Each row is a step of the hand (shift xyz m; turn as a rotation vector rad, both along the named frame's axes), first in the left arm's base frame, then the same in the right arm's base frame.
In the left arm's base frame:
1: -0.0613 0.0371 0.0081 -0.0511 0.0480 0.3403
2: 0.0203 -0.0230 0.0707 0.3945 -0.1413 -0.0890
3: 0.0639 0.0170 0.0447 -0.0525 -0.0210 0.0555
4: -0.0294 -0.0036 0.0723 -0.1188 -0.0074 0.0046
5: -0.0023 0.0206 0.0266 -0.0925 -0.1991 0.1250
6: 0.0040 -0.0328 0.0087 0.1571 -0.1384 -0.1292
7: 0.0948 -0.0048 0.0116 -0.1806 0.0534 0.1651
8: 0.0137 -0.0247 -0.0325 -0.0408 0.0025 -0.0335
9: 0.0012 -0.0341 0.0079 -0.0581 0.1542 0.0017
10: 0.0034 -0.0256 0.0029 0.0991 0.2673 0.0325
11: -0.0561 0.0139 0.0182 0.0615 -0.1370 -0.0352
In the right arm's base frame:
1: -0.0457 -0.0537 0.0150 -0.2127 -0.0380 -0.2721
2: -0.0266 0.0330 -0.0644 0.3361 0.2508 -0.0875
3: 0.0319 0.0069 -0.0728 -0.0772 0.0073 -0.0162
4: -0.0634 -0.0008 -0.0456 -0.1007 -0.0297 0.0562
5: -0.0114 -0.0184 -0.0259 -0.1877 0.1684 -0.0154
6: -0.0089 0.0329 -0.0020 0.1652 0.1713 0.0624
7: 0.0698 0.0349 -0.0553 -0.2230 -0.0956 -0.0621
8: 0.0229 0.0254 0.0261 -0.0147 -0.0174 0.0477
9: -0.0111 0.0332 0.0004 -0.0129 -0.1641 -0.0072
10: -0.0046 0.0255 0.0016 0.1243 -0.2201 -0.1356
11: -0.0522 -0.0294 0.0092 0.0375 0.1466 0.0299

